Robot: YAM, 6 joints.
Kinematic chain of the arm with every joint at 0, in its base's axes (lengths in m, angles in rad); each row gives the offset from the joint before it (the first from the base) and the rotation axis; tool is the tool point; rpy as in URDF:
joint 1: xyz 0 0 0.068 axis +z
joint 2: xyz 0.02 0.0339 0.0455 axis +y
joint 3: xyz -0.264 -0.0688 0 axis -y
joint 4: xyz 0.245 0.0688 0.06 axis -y
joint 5: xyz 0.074 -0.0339 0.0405 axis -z
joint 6: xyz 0.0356 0 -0.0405 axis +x
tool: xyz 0 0 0 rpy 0 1.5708 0
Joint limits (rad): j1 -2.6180..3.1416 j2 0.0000..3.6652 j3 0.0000..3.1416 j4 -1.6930..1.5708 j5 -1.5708..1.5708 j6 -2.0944..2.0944
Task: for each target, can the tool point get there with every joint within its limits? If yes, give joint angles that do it. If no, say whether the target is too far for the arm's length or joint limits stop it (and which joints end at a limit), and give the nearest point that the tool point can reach.
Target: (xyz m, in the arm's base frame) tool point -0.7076 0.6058 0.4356
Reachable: no: too far | nearest point -0.4634 0.3968 0.3220 | short by 0.341 m
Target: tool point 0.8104 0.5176 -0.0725
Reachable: no: too far | nearest point 0.5343 0.3413 -0.0078 | short by 0.334 m
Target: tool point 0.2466 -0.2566 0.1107
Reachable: yes | joints -0.7200 2.2326 1.4534 -1.2872 1.0164 -1.5441
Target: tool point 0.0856 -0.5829 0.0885
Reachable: yes | joints -1.4812 3.2211 2.7180 1.2894 -1.1980 -1.2873
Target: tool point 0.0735 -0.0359 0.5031
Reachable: yes | joints 2.4028 0.5777 1.8225 -1.3026 0.7007 -1.2967
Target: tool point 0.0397 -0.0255 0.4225
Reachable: yes | joints -1.2235 0.3366 0.7565 0.3637 -0.9348 -1.4111
